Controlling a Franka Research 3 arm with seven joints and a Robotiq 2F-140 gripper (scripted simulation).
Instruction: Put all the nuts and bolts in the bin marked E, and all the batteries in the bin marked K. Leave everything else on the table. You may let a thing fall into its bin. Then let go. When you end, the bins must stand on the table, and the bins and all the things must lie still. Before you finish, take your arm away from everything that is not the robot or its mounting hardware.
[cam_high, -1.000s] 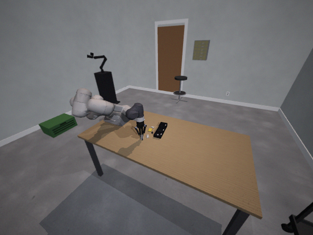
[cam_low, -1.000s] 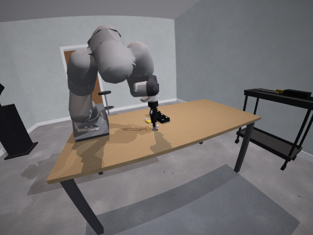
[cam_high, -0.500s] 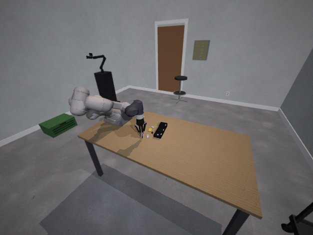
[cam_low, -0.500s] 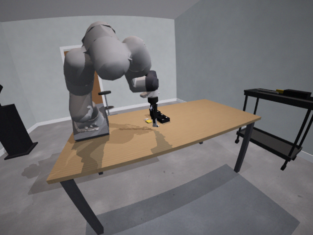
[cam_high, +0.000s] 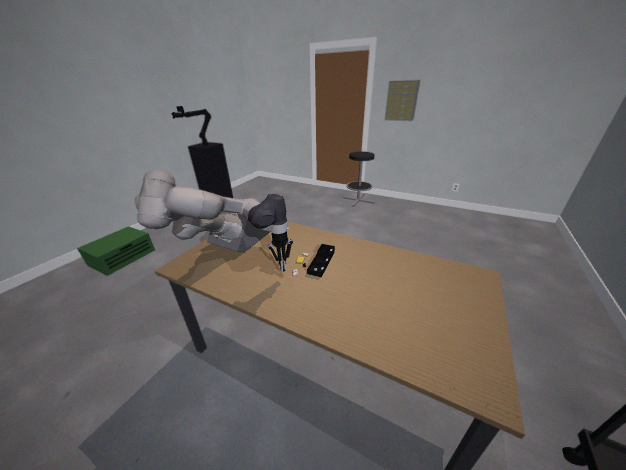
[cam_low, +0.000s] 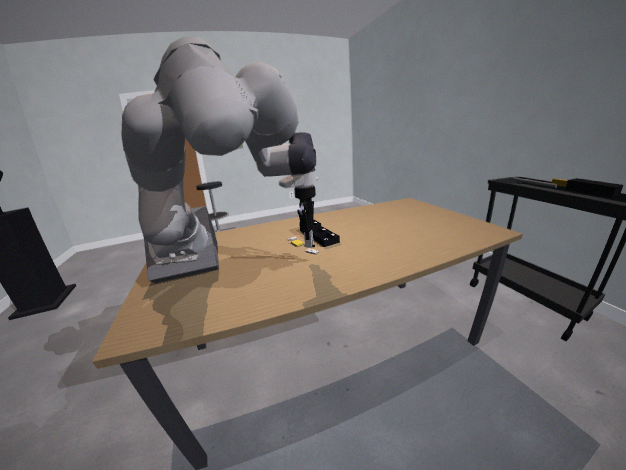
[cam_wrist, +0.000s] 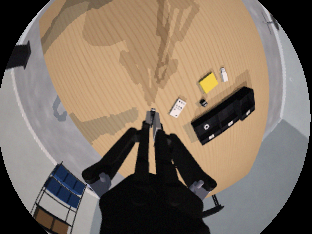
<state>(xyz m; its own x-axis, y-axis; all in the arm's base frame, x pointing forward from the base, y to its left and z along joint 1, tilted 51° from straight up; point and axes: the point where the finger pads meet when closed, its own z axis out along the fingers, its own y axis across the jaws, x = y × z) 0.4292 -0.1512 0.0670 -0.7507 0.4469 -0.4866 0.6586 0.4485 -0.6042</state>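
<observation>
The white spotted card lies 9 cm below my hand, 6 cm to the left of it and 4 cm ahead of it. From my hand the other things lie so: yellow piece (18 cm to the left, 9 cm below, 1 cm ahead); dark piece (3 cm below).
</observation>
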